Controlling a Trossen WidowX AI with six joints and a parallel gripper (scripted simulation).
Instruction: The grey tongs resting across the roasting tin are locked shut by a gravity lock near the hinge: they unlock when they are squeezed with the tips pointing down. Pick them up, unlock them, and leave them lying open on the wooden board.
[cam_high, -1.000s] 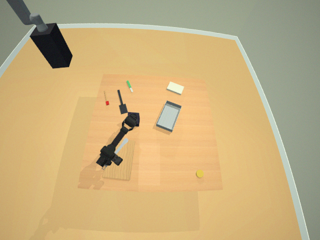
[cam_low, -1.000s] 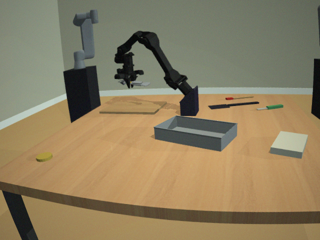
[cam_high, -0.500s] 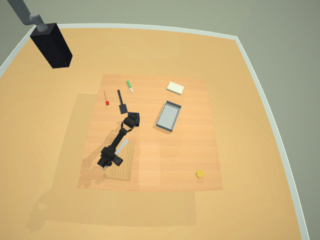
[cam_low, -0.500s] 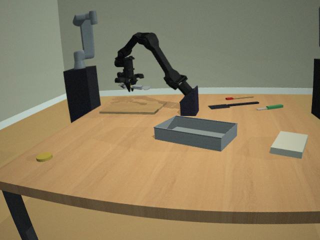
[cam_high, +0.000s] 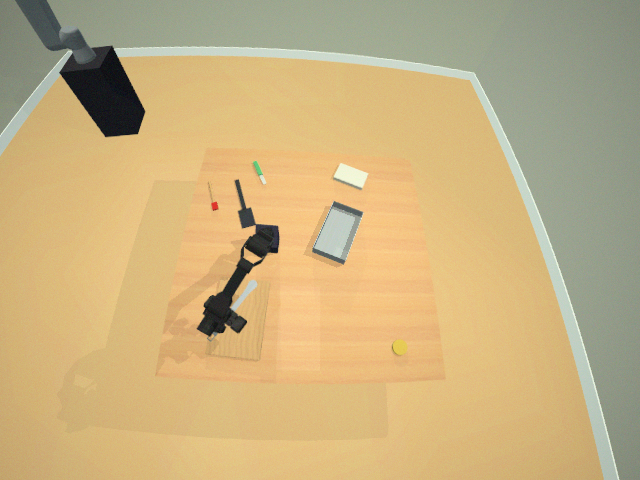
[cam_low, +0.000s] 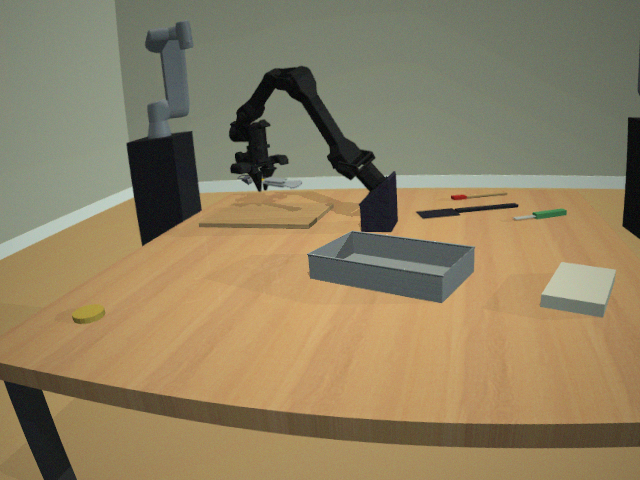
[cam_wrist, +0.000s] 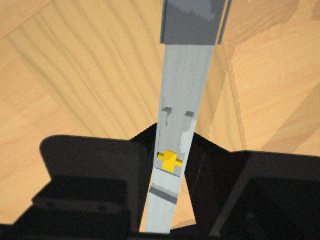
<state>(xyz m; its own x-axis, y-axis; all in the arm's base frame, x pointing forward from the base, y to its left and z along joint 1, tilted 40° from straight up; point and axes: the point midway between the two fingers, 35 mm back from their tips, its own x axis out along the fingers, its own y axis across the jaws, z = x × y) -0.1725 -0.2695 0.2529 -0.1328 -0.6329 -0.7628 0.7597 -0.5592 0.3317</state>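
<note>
Now: the wooden board 30 mm ahead of my gripper tip, 10 mm to the left of it and 70 mm below it. Also, from my gripper tip: grey roasting tin (540 mm ahead, 410 mm to the left, 50 mm below); dark spatula (50 mm ahead, 610 mm to the left, 70 mm below); yellow lock piece (40 mm above).
</note>
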